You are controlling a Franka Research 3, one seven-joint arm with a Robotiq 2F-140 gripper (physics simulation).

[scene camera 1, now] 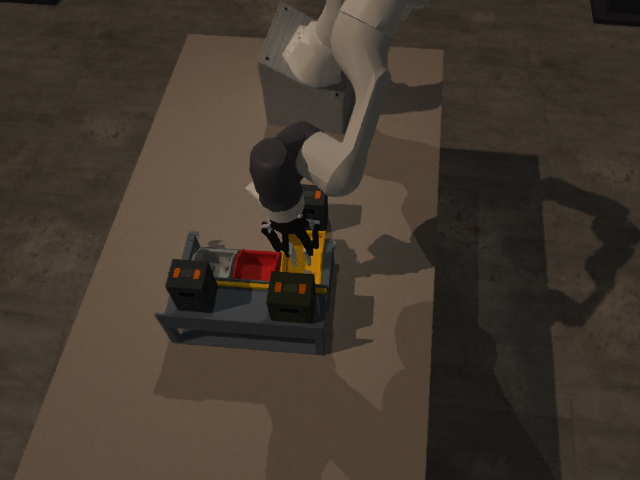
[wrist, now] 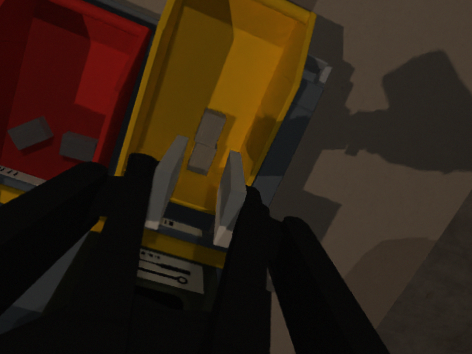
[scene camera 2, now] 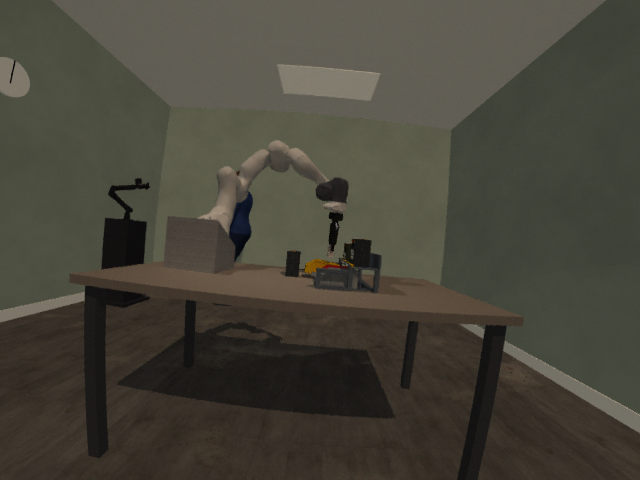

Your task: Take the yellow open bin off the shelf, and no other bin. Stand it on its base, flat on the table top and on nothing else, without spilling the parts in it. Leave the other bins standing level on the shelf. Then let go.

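Observation:
The yellow open bin (scene camera 1: 317,258) (scene camera 2: 316,266) (wrist: 245,75) is at the right end of the shelf's row of bins in scene camera 1. Two small grey parts (wrist: 210,127) lie in it, towards its label end. My gripper (scene camera 1: 301,257) (scene camera 2: 330,253) (wrist: 203,164) is over the bin, with its pads partly apart and nothing between them. Whether the tips reach below the rim is hard to tell. The red bin (scene camera 1: 256,266) (wrist: 45,85) is beside the yellow one, with a grey bin (scene camera 1: 219,261) beyond it. The blue-grey shelf (scene camera 1: 242,302) (wrist: 287,145) bears them.
Two dark boxes with orange latches (scene camera 1: 191,284) (scene camera 1: 290,297) stand on the shelf's other level, one of them close to the yellow bin's label end. Another dark box (scene camera 1: 315,201) (scene camera 2: 293,263) stands on the table near the yellow bin's other end, partly hidden by the arm.

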